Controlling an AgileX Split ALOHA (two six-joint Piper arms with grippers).
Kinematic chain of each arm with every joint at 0, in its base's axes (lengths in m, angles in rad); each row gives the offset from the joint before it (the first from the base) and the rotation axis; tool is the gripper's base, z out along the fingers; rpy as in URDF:
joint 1: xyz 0 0 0.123 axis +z
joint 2: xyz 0 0 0 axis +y
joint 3: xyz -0.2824 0 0.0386 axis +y
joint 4: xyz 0.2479 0 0.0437 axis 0.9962 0 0.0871
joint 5: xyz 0 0 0 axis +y
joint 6: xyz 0.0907 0 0.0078 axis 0.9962 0 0.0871
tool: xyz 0 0 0 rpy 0 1.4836 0
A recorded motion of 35 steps. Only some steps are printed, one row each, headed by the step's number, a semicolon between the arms.
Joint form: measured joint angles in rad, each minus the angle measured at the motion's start. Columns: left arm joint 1, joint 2, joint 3, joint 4, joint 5, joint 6; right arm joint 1, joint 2, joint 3, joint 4, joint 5, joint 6.
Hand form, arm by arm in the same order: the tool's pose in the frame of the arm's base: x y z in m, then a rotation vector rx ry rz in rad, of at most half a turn. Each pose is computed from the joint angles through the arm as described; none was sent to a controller.
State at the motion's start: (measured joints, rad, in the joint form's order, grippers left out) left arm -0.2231 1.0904 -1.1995 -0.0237 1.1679 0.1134; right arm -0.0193 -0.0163 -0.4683 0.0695 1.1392 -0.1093
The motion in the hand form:
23: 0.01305 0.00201 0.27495 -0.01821 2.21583 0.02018; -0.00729 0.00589 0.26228 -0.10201 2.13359 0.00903
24: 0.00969 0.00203 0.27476 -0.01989 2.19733 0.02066; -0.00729 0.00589 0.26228 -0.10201 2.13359 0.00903
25: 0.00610 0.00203 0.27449 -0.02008 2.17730 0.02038; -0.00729 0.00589 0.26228 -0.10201 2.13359 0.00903
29: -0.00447 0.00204 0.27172 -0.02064 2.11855 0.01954; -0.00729 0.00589 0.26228 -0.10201 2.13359 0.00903
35: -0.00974 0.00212 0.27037 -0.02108 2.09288 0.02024; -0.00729 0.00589 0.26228 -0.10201 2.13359 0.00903
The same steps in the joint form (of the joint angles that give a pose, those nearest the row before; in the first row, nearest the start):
23: 0.2217 -0.9562 0.6936 0.0486 -0.0637 -0.1313; 0.0000 0.0000 0.0000 0.0000 0.0000 0.0000
24: 0.2230 -0.9779 0.6946 0.0486 -0.0614 -0.1313; 0.0000 0.0000 0.0000 0.0000 0.0000 0.0000
25: 0.2231 -1.0013 0.6955 0.0486 -0.0590 -0.1313; 0.0000 0.0000 0.0000 0.0000 0.0000 0.0000
29: 0.2230 -1.0749 0.7038 0.0486 -0.0525 -0.1313; 0.0000 0.0000 0.0000 0.0000 0.0000 0.0000
35: 0.2230 -1.1097 0.7058 0.0495 -0.0453 -0.1313; 0.0000 0.0000 0.0000 0.0000 0.0000 0.0000

